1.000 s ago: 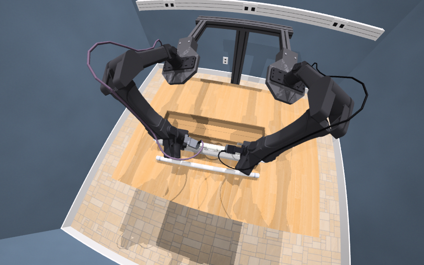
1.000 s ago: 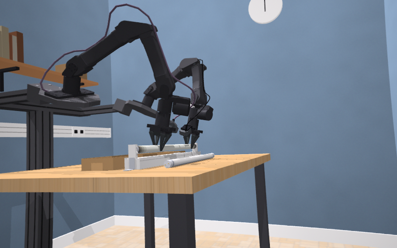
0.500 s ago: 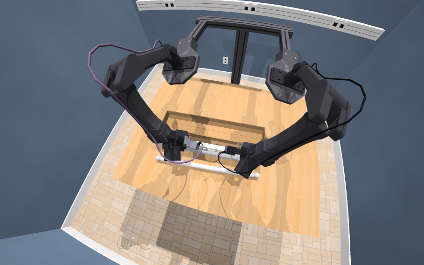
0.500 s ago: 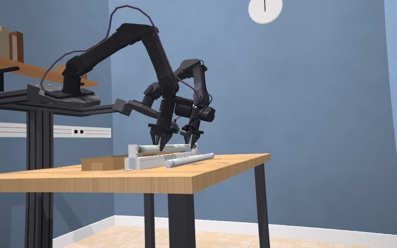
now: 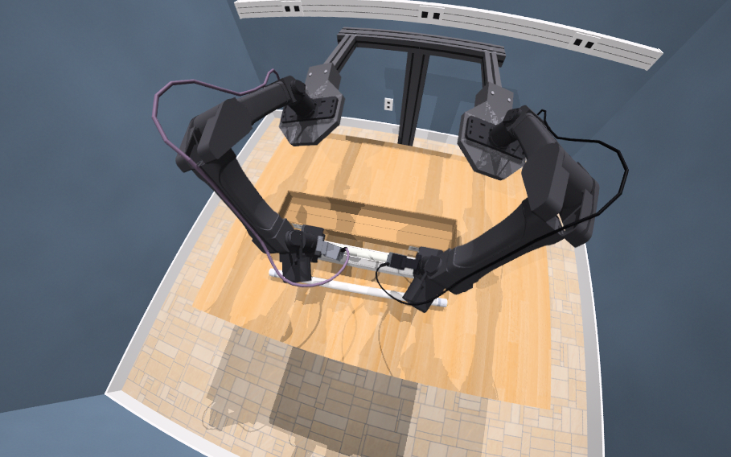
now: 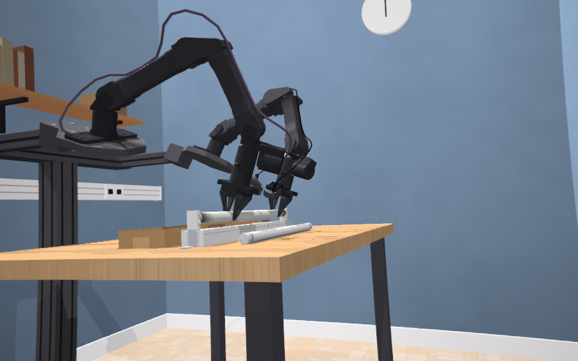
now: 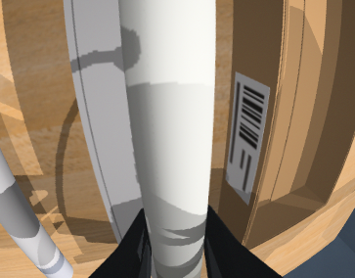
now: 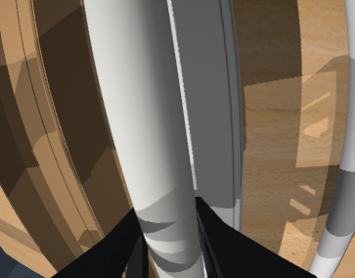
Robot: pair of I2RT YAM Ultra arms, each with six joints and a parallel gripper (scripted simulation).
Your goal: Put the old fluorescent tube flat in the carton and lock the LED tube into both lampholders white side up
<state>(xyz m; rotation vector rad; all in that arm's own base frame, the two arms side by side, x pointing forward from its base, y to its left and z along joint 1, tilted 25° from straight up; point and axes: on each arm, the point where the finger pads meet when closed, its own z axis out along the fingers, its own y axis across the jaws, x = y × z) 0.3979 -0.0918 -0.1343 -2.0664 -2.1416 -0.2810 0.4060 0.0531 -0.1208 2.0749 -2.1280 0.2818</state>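
Right now the old fluorescent tube is 12 cm to the left of my right hand. The rest, counted from my right hand: light fixture (12 cm to the left, 1 cm below); then LED tube (10 cm ahead, 14 cm to the left, 5 cm below); then brown carton (14 cm behind, 12 cm to the left, 4 cm below).
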